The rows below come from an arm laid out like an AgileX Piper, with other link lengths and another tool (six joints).
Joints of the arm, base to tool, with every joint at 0 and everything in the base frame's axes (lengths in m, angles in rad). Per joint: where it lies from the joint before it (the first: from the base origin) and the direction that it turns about. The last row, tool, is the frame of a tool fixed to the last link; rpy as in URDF.
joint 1: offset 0 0 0.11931 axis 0 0 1
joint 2: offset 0 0 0 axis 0 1 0
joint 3: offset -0.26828 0 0.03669 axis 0 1 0
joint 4: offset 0.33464 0 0.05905 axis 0.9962 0 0.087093
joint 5: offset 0 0 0 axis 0 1 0
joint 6: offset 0.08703 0 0.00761 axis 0.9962 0 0.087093
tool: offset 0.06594 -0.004 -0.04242 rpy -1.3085 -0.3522 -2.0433
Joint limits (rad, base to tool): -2.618..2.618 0..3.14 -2.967..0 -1.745..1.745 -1.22..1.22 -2.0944..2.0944
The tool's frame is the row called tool.
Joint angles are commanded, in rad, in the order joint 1, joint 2, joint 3, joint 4, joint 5, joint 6. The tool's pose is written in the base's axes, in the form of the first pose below.
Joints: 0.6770, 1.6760, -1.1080, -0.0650, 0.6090, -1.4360
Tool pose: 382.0 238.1 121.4 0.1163 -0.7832 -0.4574 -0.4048
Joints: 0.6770, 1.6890, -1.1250, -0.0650, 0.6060, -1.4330
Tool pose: 385.7 241.1 122.2 0.1169 -0.7825 -0.4556 -0.4080
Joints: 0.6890, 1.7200, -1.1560, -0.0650, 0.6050, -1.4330
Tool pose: 389.1 251.0 120.0 0.1194 -0.7795 -0.4602 -0.4078
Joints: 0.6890, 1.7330, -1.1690, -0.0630, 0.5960, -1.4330
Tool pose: 392.4 254.0 119.5 0.1209 -0.7780 -0.4589 -0.4117
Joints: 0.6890, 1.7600, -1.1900, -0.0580, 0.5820, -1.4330
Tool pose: 397.6 259.0 115.7 0.1233 -0.7772 -0.4566 -0.4150
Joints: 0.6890, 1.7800, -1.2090, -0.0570, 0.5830, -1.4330
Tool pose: 401.2 262.0 113.4 0.1234 -0.7778 -0.4564 -0.4141
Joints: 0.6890, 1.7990, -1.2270, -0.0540, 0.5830, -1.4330
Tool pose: 404.5 265.0 111.1 0.1242 -0.7786 -0.4554 -0.4135
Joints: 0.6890, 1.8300, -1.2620, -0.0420, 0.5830, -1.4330
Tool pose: 410.5 271.2 109.0 0.1281 -0.7799 -0.4508 -0.4149
